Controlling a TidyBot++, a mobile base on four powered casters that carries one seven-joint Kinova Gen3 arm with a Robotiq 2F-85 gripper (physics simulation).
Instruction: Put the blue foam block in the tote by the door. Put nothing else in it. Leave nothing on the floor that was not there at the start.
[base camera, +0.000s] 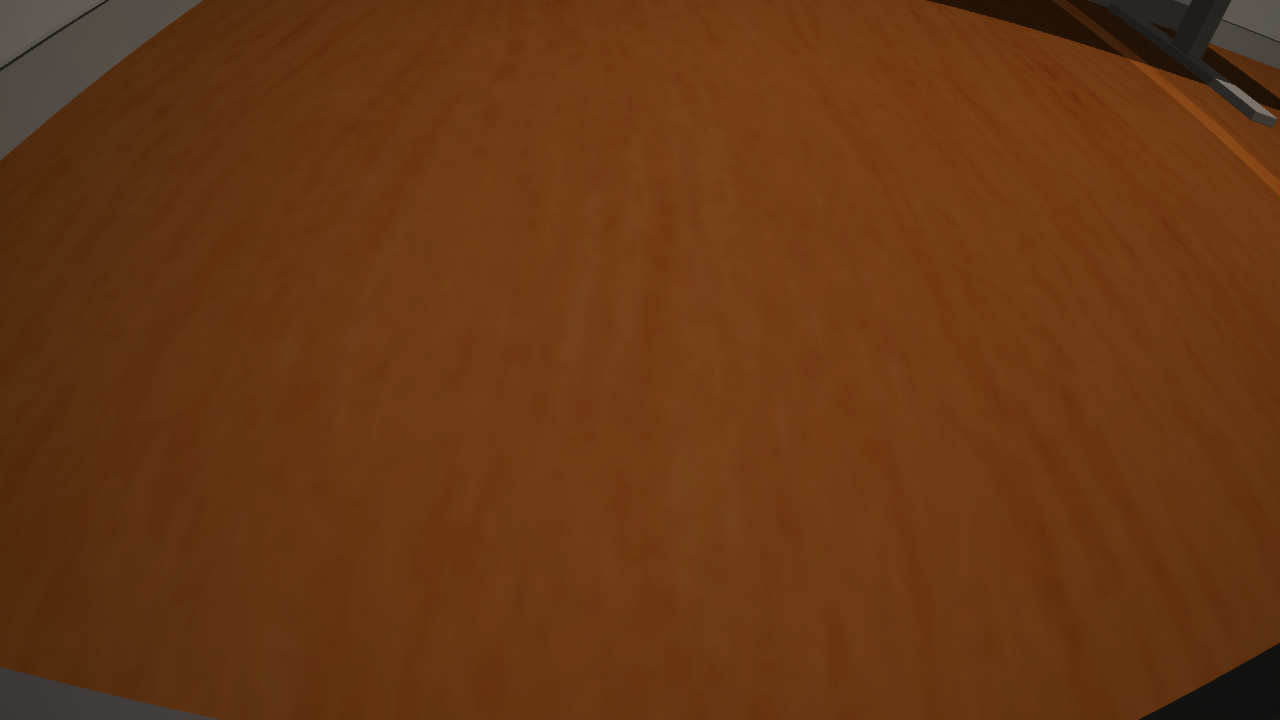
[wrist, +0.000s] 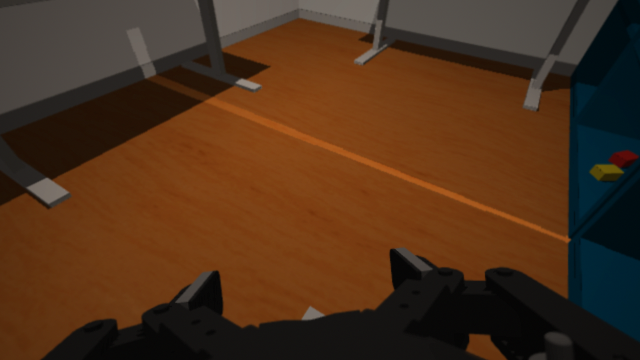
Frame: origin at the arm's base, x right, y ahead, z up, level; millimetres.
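Seen in the pictures: gripper, fingertip midpoint: (wrist: 307, 278).
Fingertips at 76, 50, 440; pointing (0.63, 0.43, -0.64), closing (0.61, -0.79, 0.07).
Note:
Offsets run from my fingertips to a thing's middle, as dx, dy, dz.
My gripper (wrist: 307, 278) is open and empty in the wrist view, its two fingers wide apart above the wooden floor. The blue foam block does not show in either view. The tote by the door cannot be made out in either view.
A blue shelf unit (wrist: 575, 200) stands at the right edge of the wrist view, with a yellow block {+1526, -632, -738} (wrist: 606, 172) and a red block {+1696, -711, -738} (wrist: 623, 158) in one compartment. Table legs with feet (wrist: 49, 192) (wrist: 532, 96) (base camera: 1244, 100) stand near the walls. A wall (base camera: 62, 80) runs at the base camera's upper left.

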